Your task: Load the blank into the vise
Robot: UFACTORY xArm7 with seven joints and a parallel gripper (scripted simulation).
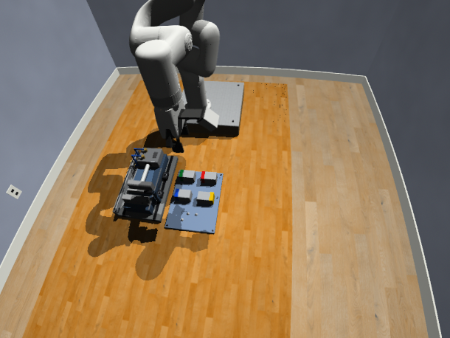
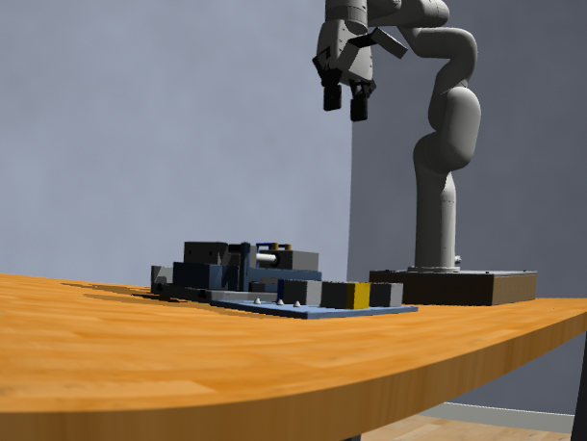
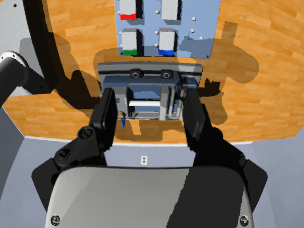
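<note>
Now: the yellow-ended blank 29 cm below my hand, 5 cm to the left of it and 4 cm ahead of it. From my hand the other things lie so: blue-ended blank: 29 cm below, 4 cm to the right, 4 cm ahead; then red-ended blank: 29 cm below, 5 cm behind, 4 cm to the left; then green-ended blank: 29 cm below, 5 cm to the right, 5 cm behind.
</note>
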